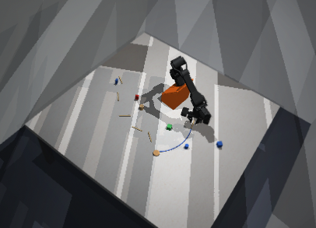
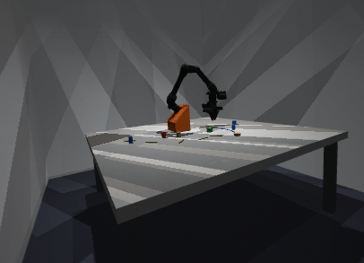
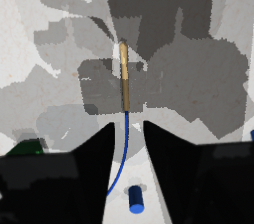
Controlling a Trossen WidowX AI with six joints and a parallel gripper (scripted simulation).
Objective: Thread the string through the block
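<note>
My gripper tip is 20 mm past the thin wooden stick, 10 mm to the left of it and 50 mm above it. From my gripper tip the other things lie so: blue cylinder: 150 mm ahead, 70 mm to the left, 40 mm below; then blue cube: 20 mm behind, 220 mm to the left, 40 mm below; then green block: 110 mm ahead, 110 mm to the right, 40 mm below.
</note>
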